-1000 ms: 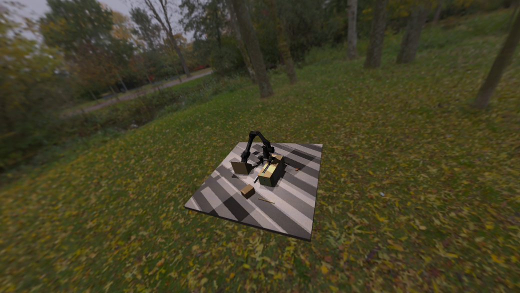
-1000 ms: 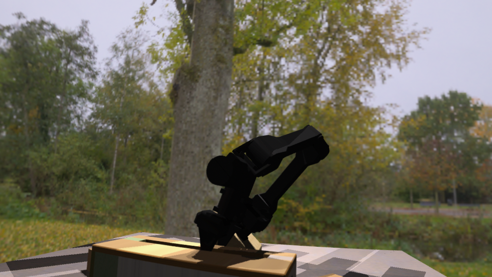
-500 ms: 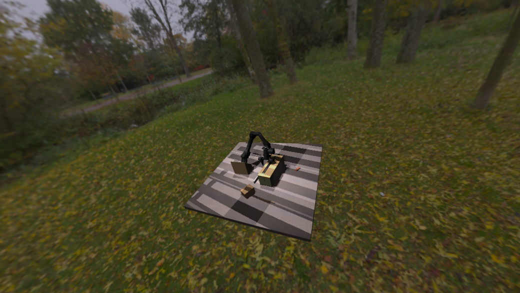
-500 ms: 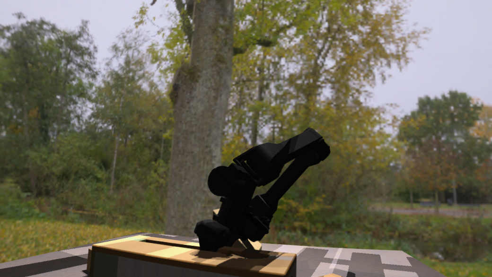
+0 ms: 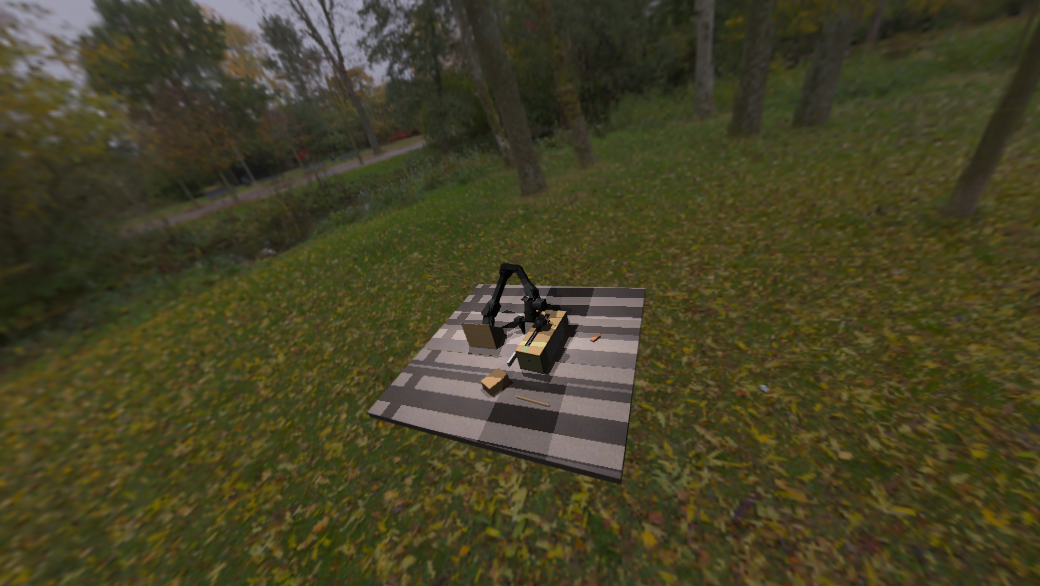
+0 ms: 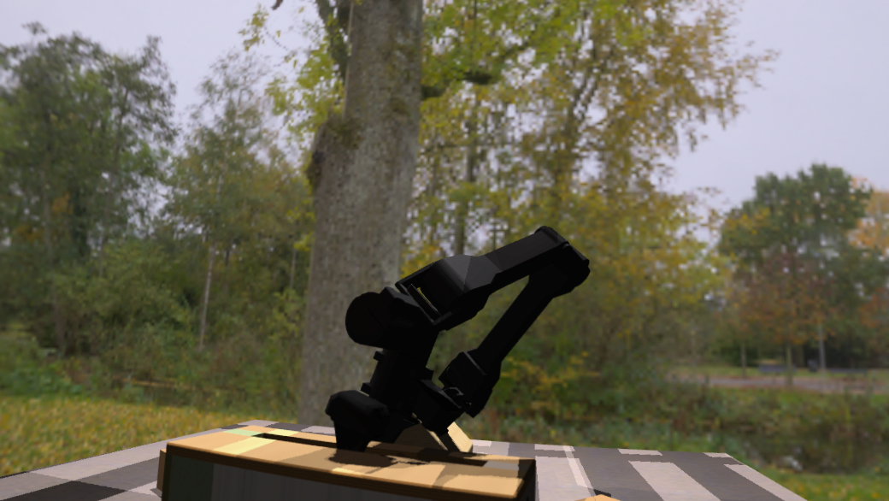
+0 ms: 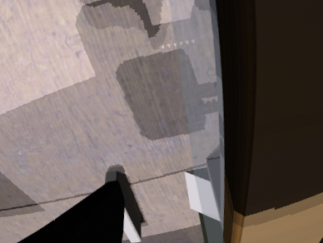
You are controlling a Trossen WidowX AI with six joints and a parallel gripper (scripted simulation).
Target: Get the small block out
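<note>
Now: gripper tip 40 mm short of the purple block, 30 mm to the left of it and 10 mm above it. From my gripper tip the other things lie so: wooden box 30 mm below, 30 mm ahead, 20 mm to the left; then orange piece 330 mm ahead, 130 mm to the left, 90 mm below; then tan cube 300 mm to the left, 80 mm behind, 60 mm below.
</note>
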